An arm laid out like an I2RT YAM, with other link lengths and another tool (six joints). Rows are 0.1 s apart.
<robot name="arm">
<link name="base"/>
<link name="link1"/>
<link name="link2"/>
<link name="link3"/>
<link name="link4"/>
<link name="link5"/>
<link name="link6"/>
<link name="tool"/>
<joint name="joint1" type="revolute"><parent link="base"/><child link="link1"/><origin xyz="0.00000 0.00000 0.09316" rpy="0.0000 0.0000 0.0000"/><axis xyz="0 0 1"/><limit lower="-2.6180" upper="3.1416"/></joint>
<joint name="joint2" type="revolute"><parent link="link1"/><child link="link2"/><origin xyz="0.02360 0.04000 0.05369" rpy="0.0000 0.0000 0.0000"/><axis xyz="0 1 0"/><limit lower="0.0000" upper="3.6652"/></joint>
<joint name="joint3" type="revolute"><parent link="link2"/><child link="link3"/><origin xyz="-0.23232 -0.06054 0.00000" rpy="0.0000 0.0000 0.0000"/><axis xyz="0 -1 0"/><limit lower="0.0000" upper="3.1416"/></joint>
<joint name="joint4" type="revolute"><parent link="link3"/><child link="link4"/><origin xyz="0.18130 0.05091 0.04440" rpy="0.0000 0.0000 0.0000"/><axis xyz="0 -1 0"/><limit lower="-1.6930" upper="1.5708"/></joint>
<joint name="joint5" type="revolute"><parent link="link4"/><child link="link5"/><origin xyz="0.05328 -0.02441 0.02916" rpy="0.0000 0.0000 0.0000"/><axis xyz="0 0 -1"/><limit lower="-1.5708" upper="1.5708"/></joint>
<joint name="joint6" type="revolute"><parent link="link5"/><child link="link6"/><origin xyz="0.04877 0.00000 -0.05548" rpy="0.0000 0.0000 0.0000"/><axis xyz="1 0 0"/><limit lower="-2.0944" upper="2.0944"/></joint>
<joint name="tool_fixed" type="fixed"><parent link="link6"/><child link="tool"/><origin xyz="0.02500 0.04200 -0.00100" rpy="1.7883 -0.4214 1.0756"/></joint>
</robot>
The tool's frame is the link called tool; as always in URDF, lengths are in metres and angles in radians.
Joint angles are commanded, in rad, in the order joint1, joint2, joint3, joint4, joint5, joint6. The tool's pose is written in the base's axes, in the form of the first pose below.
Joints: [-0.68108 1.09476 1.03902 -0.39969 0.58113 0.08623]
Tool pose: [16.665 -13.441 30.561], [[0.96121 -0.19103 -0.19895], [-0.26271 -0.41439 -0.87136], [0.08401 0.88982 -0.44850]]
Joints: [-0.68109 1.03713 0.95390 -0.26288 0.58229 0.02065]
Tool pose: [16.393 -13.224 30.434], [[0.96360 -0.20584 -0.17059], [-0.23402 -0.34095 -0.91049], [0.12925 0.91727 -0.37671]]
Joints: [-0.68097 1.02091 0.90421 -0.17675 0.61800 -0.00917]
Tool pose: [16.253 -13.499 30.155], [[0.95644 -0.21964 -0.19233], [-0.25219 -0.28971 -0.92329], [0.14707 0.93157 -0.33248]]
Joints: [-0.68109 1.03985 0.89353 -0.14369 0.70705 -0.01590]
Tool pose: [16.049 -14.300 29.879], [[0.93488 -0.22362 -0.27567], [-0.32826 -0.24917 -0.91113], [0.13506 0.94229 -0.30635]]
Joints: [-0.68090 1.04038 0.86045 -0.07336 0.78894 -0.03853]
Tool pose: [15.711 -14.896 29.664], [[0.90920 -0.23303 -0.34505], [-0.39078 -0.19152 -0.90034], [0.14372 0.95343 -0.26519]]
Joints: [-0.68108 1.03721 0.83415 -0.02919 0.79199 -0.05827]
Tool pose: [15.733 -14.956 29.379], [[0.90978 -0.22964 -0.34578], [-0.38835 -0.17680 -0.90439], [0.14656 0.95708 -0.25003]]
